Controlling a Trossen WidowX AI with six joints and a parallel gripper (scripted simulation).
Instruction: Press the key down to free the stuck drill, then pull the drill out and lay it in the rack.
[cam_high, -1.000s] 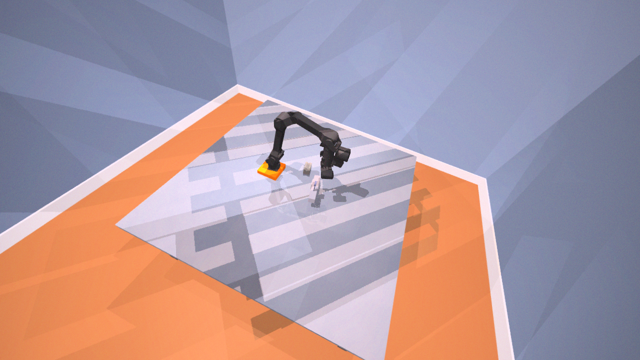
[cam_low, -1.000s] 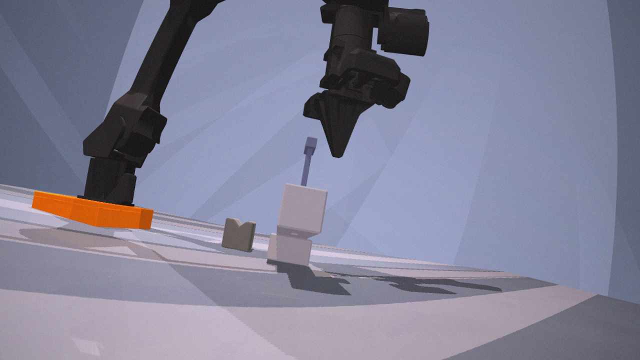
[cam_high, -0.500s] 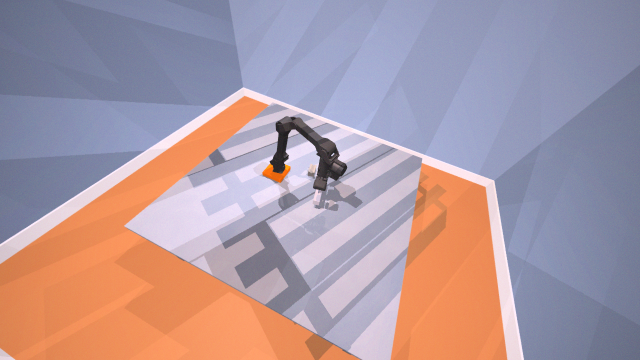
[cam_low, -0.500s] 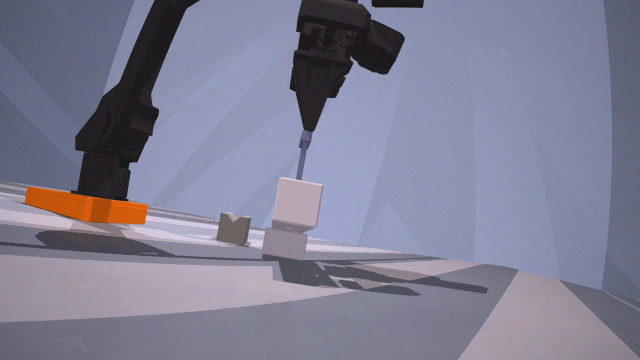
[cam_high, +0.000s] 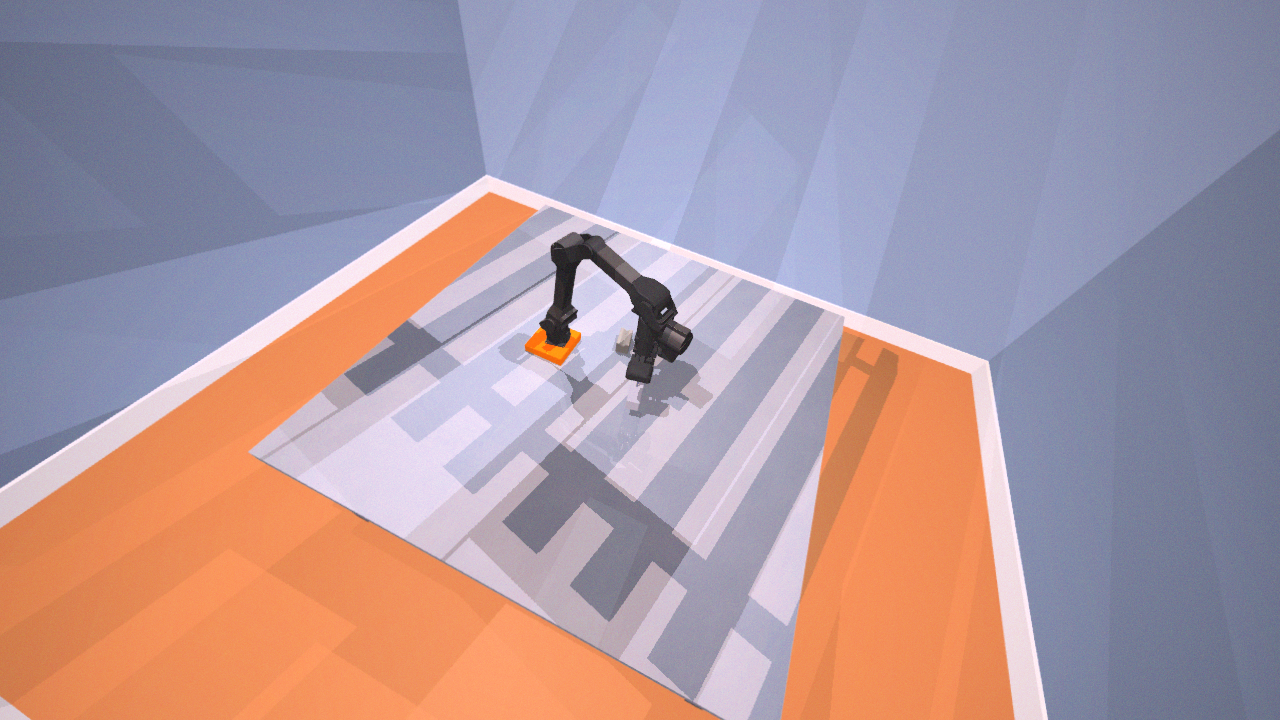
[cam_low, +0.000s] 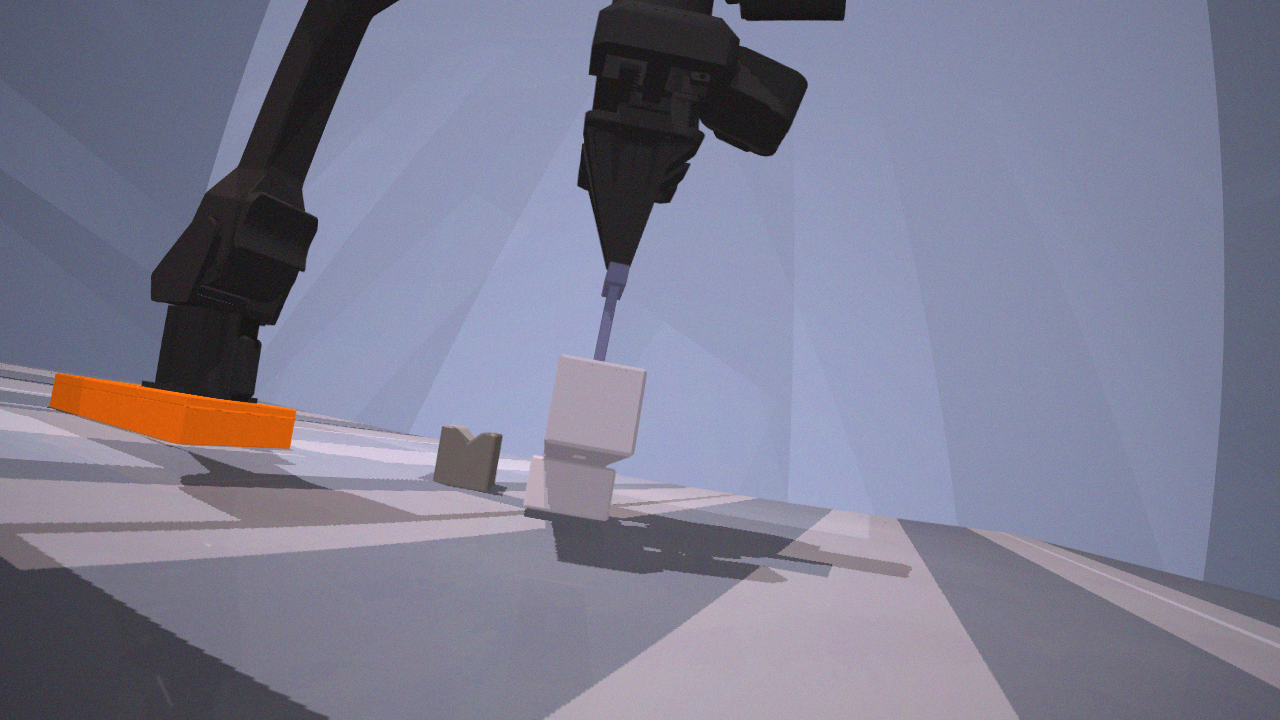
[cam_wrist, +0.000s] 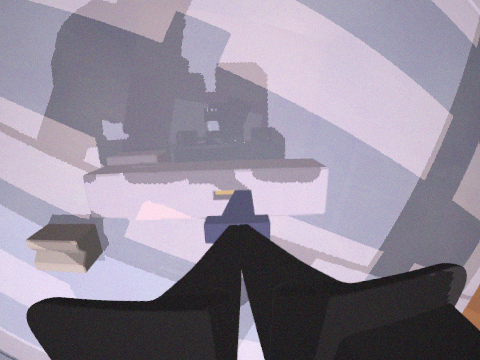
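Right now the thin blue key is 30 mm below my gripper tip. From my gripper tip the other things lie so: drill: 80 mm below, 50 mm to the left; then v-notched rack: 190 mm to the left, 120 mm below, 90 mm behind; then housing: 90 mm below, 30 mm to the left.
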